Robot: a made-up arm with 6 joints.
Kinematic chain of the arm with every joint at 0, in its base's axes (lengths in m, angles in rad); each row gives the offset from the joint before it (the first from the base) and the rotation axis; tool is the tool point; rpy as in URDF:
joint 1: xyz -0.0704 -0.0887 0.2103 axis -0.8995 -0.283 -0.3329
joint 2: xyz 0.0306 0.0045 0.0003 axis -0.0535 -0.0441 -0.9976
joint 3: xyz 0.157 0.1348 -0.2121 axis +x
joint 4: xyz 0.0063 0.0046 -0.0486 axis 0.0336 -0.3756 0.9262
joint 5: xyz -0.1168 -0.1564 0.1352 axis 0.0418 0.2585 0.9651
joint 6: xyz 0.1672 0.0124 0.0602 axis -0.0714 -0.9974 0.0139
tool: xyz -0.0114 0.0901 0.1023 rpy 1.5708 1.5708 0
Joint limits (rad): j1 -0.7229..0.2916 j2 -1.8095..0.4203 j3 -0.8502..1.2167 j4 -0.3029..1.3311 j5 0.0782..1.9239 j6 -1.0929..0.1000
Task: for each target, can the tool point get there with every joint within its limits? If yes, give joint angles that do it. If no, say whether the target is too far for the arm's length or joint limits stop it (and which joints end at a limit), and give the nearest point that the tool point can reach.
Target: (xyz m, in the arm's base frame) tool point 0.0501 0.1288 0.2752
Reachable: yes | joints -0.2561 -0.1216 -0.3623 0.7724 0.2195 -0.1306
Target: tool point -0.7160 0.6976 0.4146
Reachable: no: too far | nearest point -0.3314 0.2571 0.2914 | short by 0.598 m
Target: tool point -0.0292 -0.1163 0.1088
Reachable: yes | joints -0.2162 -1.1127 0.1123 1.1238 1.5414 -0.1656
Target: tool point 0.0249 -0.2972 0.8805
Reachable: no: joint limits stop it (at a limit: joint 1, joint 4, joint 5) | nearest point -0.1224 -0.0183 0.3672 | short by 0.602 m
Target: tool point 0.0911 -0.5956 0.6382
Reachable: no: joint limits stop it (at a limit: joint 1, joint 2, joint 4, joint 5) | nearest point 0.1623 -0.2714 0.2190 | short by 0.535 m
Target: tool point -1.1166 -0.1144 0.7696
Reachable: no: too far | nearest point -0.4267 -0.0231 0.3401 | short by 0.818 m
